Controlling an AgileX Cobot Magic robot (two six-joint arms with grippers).
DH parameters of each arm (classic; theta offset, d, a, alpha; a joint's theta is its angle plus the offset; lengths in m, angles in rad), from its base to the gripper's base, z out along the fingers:
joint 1: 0 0.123 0 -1.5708
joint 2: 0.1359 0 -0.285 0
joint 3: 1.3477 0 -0.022 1.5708
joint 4: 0 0.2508 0 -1.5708
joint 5: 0 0 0.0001 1.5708
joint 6: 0 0.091 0 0
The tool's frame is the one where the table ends.
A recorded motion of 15 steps. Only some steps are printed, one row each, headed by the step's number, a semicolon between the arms.
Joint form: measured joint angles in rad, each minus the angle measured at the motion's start. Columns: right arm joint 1, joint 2, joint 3, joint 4, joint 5, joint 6; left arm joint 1, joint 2, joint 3, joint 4, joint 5, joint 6.
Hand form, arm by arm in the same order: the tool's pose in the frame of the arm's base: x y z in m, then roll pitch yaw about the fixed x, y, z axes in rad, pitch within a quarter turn. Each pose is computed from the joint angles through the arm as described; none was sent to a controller.
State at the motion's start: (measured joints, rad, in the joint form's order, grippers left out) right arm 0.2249 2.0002 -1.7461 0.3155 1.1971 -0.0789; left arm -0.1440 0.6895 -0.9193 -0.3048 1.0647 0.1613
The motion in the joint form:
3: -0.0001 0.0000 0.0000 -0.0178 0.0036 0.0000; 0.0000 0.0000 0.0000 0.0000 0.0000 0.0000
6: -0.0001 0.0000 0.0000 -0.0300 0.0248 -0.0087; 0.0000 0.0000 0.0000 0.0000 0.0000 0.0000
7: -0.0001 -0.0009 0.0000 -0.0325 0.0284 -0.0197; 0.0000 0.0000 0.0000 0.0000 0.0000 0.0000
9: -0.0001 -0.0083 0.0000 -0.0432 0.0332 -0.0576; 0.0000 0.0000 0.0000 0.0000 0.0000 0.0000
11: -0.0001 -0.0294 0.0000 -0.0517 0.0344 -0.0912; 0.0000 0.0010 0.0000 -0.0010 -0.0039 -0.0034
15: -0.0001 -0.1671 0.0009 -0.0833 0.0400 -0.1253; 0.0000 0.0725 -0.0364 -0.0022 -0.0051 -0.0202
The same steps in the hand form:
3: 0.4063 0.1185 0.2582 2.8580 0.2099 -2.9479; 0.0992 -0.0385 0.3730 -2.8868 0.8459 2.9831
6: 0.4046 0.1172 0.2576 2.8714 0.1922 -2.9290; 0.0992 -0.0385 0.3730 -2.8868 0.8459 2.9831
7: 0.4042 0.1170 0.2579 2.8758 0.1926 -2.9163; 0.0992 -0.0385 0.3730 -2.8868 0.8459 2.9831
9: 0.4030 0.1158 0.2606 2.8938 0.2047 -2.8738; 0.0992 -0.0385 0.3730 -2.8868 0.8459 2.9831
11: 0.4001 0.1144 0.2692 2.9109 0.2321 -2.8367; 0.0996 -0.0386 0.3732 -2.8812 0.8478 2.9903
15: 0.3767 0.1064 0.3238 2.9685 0.3663 -2.7841; 0.1162 -0.0411 0.3761 -2.8619 0.8093 3.0154

